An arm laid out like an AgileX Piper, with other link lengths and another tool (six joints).
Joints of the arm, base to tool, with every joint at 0 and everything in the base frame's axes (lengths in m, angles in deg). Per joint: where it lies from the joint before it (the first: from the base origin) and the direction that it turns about. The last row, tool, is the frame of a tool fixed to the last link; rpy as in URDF.
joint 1: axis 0 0 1 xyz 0.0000 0.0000 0.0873
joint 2: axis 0 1 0 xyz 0.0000 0.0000 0.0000
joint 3: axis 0 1 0 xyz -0.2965 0.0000 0.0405
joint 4: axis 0.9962 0 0.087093 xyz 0.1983 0.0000 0.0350
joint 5: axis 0 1 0 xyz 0.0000 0.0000 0.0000
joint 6: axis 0.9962 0 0.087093 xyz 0.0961 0.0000 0.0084
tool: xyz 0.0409 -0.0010 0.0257 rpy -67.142 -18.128 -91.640
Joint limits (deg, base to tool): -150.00..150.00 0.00..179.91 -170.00..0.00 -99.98..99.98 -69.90..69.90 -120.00..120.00
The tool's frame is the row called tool.
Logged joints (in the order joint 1, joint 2, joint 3, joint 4, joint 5, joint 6), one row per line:
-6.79, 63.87, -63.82, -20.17, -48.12, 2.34
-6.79, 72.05, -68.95, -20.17, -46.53, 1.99
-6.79, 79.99, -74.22, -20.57, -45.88, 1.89
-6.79, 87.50, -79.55, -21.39, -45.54, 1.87
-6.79, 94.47, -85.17, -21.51, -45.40, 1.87
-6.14, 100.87, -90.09, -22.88, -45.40, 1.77
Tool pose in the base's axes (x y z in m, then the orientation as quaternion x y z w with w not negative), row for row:
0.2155, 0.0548, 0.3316, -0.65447, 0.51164, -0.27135, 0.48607
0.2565, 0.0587, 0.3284, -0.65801, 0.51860, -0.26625, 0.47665
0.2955, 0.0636, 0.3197, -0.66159, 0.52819, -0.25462, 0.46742
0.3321, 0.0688, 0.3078, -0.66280, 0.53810, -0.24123, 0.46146
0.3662, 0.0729, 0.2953, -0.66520, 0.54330, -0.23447, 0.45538
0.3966, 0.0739, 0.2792, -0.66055, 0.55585, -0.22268, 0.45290
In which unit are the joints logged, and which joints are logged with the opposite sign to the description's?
The joints are logged in degrees. Opposite sign: joint 1, joint 4, joint 5.
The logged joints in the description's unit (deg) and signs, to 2 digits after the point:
6.79, 63.87, -63.82, 20.17, 48.12, 2.34
6.79, 72.05, -68.95, 20.17, 46.53, 1.99
6.79, 79.99, -74.22, 20.57, 45.88, 1.89
6.79, 87.50, -79.55, 21.39, 45.54, 1.87
6.79, 94.47, -85.17, 21.51, 45.40, 1.87
6.14, 100.87, -90.09, 22.88, 45.40, 1.77

